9 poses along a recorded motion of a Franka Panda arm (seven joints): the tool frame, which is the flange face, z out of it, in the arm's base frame.
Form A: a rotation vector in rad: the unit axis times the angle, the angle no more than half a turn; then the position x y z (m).
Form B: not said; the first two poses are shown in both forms.
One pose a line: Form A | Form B
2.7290 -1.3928 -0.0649 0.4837 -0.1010 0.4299 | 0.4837 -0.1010 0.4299 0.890 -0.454 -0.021 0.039
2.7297 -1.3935 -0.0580 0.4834 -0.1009 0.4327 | 0.4834 -0.1009 0.4327 0.890 -0.454 -0.019 0.038
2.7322 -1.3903 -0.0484 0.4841 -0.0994 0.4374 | 0.4841 -0.0994 0.4374 0.890 -0.453 -0.016 0.038
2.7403 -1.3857 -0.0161 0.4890 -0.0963 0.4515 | 0.4890 -0.0963 0.4515 0.892 -0.451 -0.005 0.035
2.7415 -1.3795 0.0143 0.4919 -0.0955 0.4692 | 0.4919 -0.0955 0.4692 0.893 -0.449 0.005 0.036
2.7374 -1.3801 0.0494 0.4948 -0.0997 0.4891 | 0.4948 -0.0997 0.4891 0.892 -0.450 0.016 0.038
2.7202 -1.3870 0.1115 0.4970 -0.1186 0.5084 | 0.4970 -0.1186 0.5084 0.889 -0.454 0.036 0.043
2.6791 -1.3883 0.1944 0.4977 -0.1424 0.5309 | 0.4977 -0.1424 0.5309 0.884 -0.458 0.064 0.059
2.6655 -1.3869 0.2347 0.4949 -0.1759 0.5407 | 0.4949 -0.1759 0.5407 0.883 -0.459 0.078 0.064
